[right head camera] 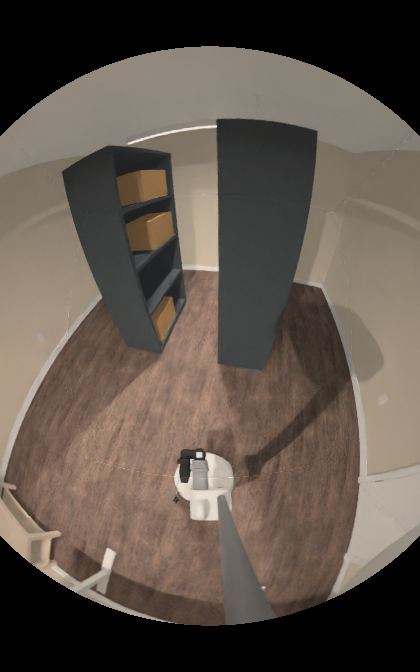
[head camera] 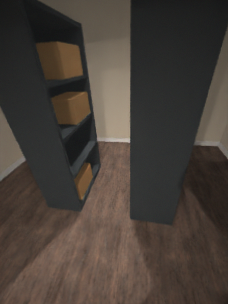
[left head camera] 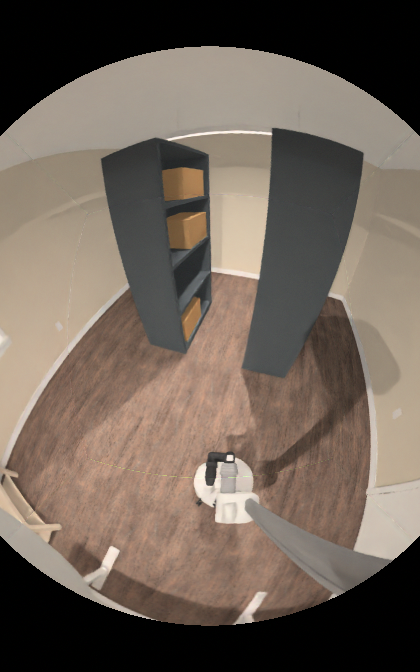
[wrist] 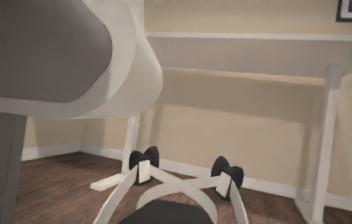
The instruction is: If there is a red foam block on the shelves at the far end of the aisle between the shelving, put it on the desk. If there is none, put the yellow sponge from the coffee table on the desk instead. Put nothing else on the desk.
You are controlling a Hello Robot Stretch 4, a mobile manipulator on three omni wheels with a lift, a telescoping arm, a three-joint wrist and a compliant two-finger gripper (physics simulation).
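Frame: origin at the robot's base, x left, y back, z up, level; metres.
Where they show: gripper, between the fingertips: [wrist: 185,164].
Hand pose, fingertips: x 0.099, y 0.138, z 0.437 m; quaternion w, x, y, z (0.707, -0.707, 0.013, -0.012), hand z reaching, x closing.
After its pixels a point has its place.
The left dark shelf unit [head camera: 30,115] {x 0.642, y -1.278, z 1.196 m} [left head camera: 135,240] [right head camera: 97,240] shows part of its open side, with no red foam block visible there. The right dark shelf unit [head camera: 162,110] {x -0.353, y -1.027, z 1.237 m} [left head camera: 305,250] [right head camera: 260,240] shows a plain panel; its shelves are hidden. Part of the white desk [wrist: 250,55] {x 0.420, y 1.210, z 0.897 m} [left head camera: 106,567] [right head camera: 106,567] shows from below in the wrist view; its top surface is hidden. Part of the wooden coffee table [left head camera: 42,527] [right head camera: 46,534] shows at lower left; no yellow sponge is visible. My gripper [wrist: 185,164] {x 0.099, y 0.138, z 0.437 m} is open and empty, far from the shelves.
An upper orange-brown box [head camera: 60,60] {x 0.384, y -1.583, z 1.562 m} [left head camera: 183,184] [right head camera: 143,186], a middle box [head camera: 71,107] {x 0.390, y -1.631, z 1.152 m} [left head camera: 187,230] [right head camera: 150,231] and a bottom box [head camera: 83,180] {x 0.401, y -1.487, z 0.253 m} [left head camera: 191,318] [right head camera: 163,318] stand in the left unit. A narrow aisle of wooden floor [head camera: 114,175] {x -0.007, y -1.853, z -0.027 m} runs between the units to the back wall.
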